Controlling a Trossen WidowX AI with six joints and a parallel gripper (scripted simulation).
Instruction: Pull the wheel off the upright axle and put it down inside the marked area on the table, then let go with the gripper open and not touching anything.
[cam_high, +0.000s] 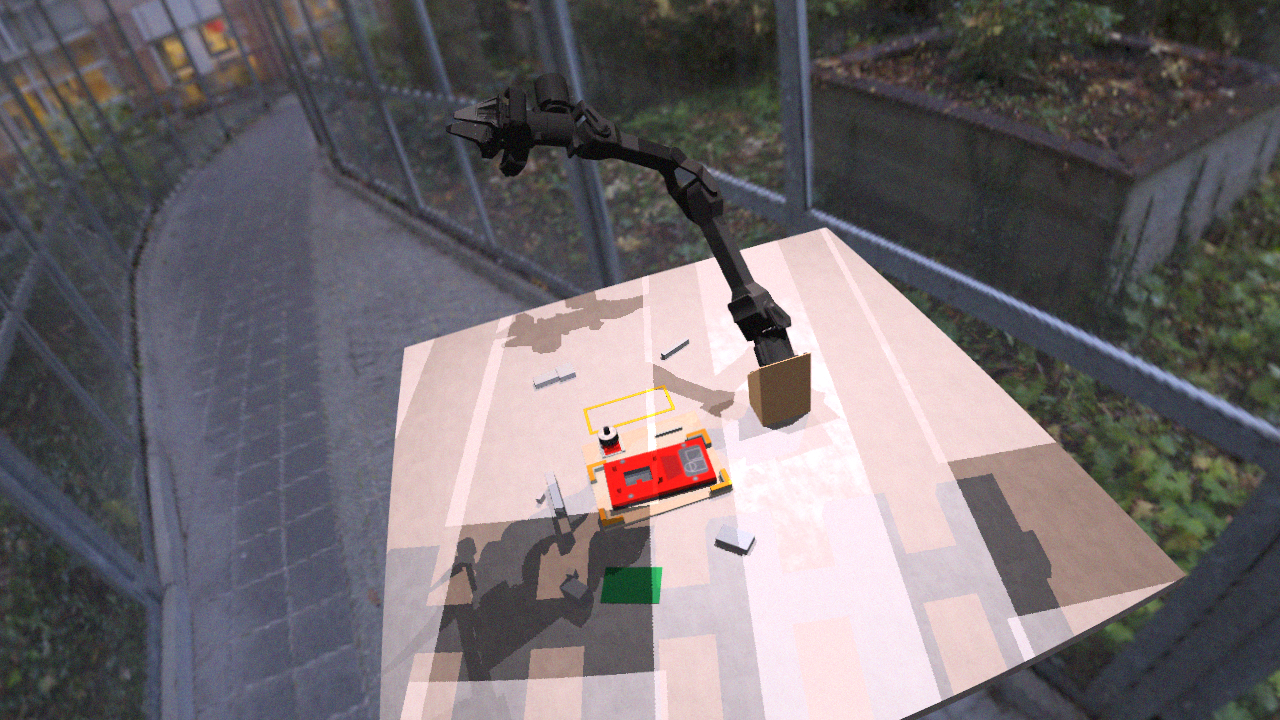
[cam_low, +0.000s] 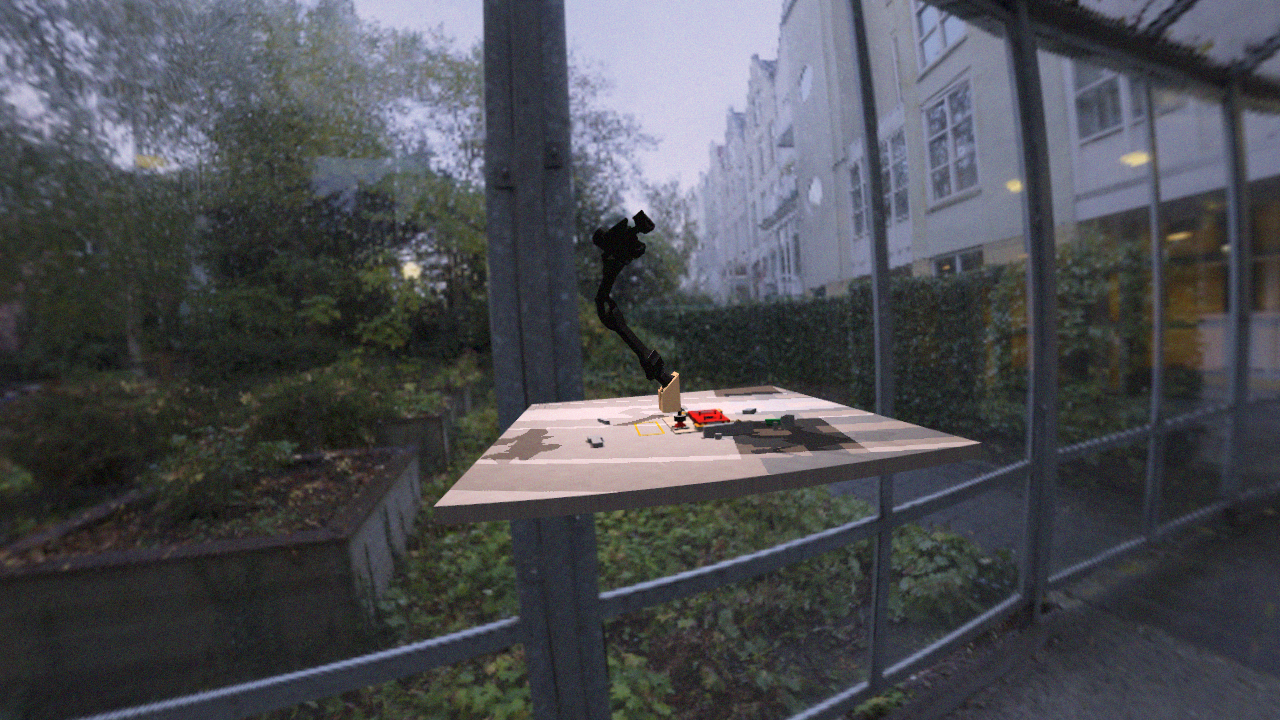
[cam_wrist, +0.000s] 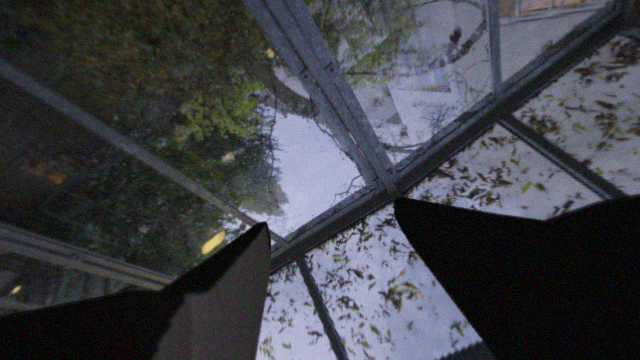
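Now: gripper tip 10 cm past the wheel, 13 cm to the right of it and 64 cm above it. From my gripper tip the other things lie so: thin rod: 32 cm behind, 11 cm to the right, 68 cm below; upright axle: 10 cm behind, 12 cm to the left, 65 cm below.
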